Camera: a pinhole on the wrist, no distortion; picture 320 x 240 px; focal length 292.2 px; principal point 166.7 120.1 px. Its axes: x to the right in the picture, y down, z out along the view. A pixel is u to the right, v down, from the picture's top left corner.
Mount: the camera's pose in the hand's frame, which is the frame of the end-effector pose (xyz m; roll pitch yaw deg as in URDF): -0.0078 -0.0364 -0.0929 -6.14 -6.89 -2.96
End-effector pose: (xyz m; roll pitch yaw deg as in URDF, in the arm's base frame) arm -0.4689 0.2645 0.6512 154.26 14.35 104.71
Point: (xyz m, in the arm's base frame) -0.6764 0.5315 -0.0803
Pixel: outside the picture
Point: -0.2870 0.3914 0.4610
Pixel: 308 230
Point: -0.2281 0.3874 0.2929
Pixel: 287 170
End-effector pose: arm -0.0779 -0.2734 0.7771 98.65 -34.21 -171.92
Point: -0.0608 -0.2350 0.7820
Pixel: 176 218
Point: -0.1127 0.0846 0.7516
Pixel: 186 139
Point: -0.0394 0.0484 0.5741
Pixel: 84 58
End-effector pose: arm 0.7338 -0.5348 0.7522 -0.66 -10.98 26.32
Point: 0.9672 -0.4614 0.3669
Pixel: behind the camera
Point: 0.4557 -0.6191 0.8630
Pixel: outside the picture
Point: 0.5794 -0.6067 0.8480
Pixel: 24 128
